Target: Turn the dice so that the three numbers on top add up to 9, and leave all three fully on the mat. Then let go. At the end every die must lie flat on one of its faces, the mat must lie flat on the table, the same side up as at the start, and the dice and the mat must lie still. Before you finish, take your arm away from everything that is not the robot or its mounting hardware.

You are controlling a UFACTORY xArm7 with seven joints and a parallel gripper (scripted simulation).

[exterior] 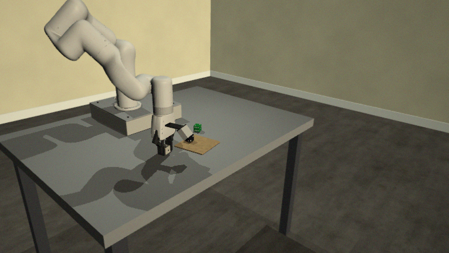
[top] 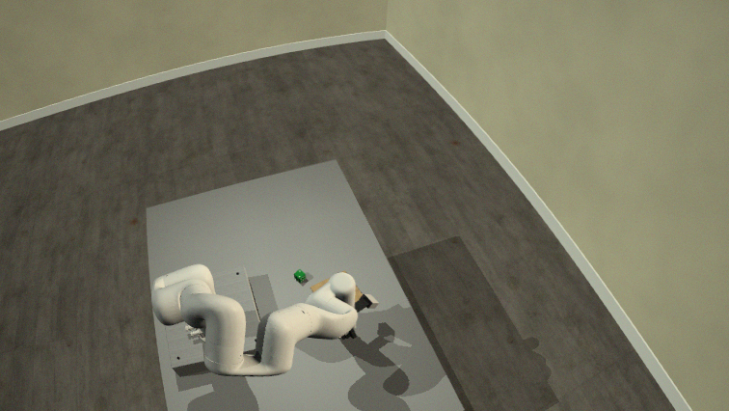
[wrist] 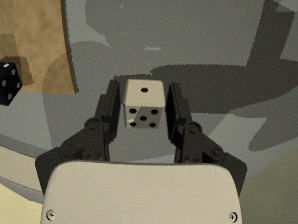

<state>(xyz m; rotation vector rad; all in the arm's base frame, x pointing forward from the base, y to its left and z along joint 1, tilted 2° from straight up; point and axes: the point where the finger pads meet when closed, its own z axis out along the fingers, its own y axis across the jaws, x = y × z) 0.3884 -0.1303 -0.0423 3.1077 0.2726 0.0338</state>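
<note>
Now: the white die 1 cm below my hand. Also, from my hand: black die: 14 cm to the left; green die: 5 cm behind, 25 cm to the left, 1 cm below; tan mat: 5 cm ahead, 14 cm to the left, 2 cm below.
</note>
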